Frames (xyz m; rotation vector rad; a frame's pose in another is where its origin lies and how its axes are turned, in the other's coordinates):
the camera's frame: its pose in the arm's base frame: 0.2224 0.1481 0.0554 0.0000 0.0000 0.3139
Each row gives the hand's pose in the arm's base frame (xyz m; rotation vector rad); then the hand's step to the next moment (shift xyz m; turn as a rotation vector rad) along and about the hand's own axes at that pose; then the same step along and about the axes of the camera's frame.
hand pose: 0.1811 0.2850 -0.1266 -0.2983 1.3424 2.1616
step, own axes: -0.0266 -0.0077 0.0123 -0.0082 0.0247 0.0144
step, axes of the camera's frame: 0.0272 -0.0046 0.0125 -0.0052 0.0033 0.0291
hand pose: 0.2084 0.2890 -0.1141 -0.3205 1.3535 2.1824
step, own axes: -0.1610 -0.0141 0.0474 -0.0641 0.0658 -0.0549
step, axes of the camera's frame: 0.1355 -0.0497 0.0869 -0.0177 -0.0907 0.0539
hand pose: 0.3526 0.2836 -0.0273 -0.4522 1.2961 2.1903
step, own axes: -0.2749 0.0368 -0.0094 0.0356 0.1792 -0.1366
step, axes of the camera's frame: 0.1548 -0.1563 0.1692 -0.1847 -0.1278 0.0397
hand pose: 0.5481 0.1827 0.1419 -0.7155 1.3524 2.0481
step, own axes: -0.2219 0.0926 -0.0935 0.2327 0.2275 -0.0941
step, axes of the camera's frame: 0.0456 -0.1775 0.1816 -0.3339 -0.0186 -0.0543
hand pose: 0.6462 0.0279 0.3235 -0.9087 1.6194 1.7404
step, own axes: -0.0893 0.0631 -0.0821 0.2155 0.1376 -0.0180
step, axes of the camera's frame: -0.0167 -0.0834 0.1070 -0.2362 0.0382 -0.0919
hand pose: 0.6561 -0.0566 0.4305 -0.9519 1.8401 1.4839
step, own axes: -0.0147 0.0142 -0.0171 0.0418 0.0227 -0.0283
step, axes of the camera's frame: -0.0070 -0.0109 0.0233 -0.0505 -0.0171 -0.0149
